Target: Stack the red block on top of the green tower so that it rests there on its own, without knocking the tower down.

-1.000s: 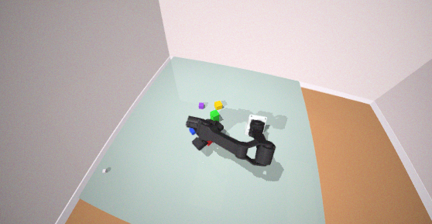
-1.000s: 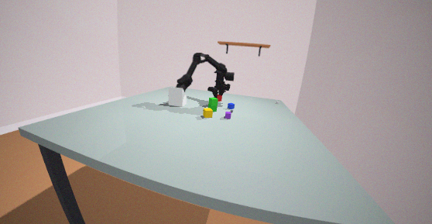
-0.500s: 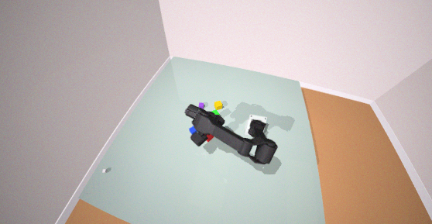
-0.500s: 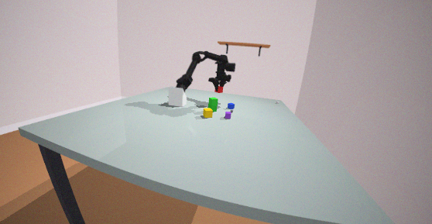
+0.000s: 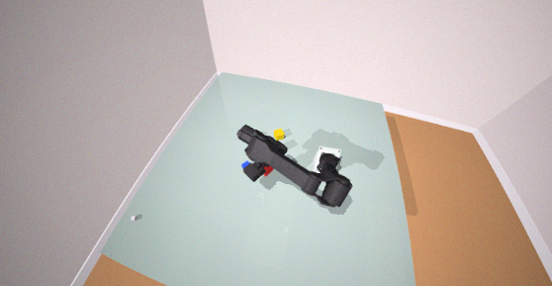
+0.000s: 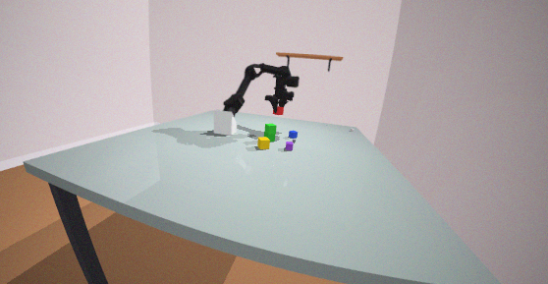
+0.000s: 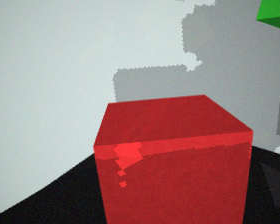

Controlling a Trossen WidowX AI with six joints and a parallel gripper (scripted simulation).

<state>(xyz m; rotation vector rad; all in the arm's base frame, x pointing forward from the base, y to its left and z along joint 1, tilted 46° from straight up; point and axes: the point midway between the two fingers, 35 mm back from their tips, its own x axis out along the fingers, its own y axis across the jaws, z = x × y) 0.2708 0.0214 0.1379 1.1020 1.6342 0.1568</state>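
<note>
My gripper tip is 30 mm past the yellow block, 270 mm to the left of it and 100 mm above it. The rest, counted from my gripper tip: purple block 90 mm ahead, 250 mm to the right, 110 mm below; red block 10 mm above; blue block 100 mm ahead, 50 mm to the right, 110 mm below.
</note>
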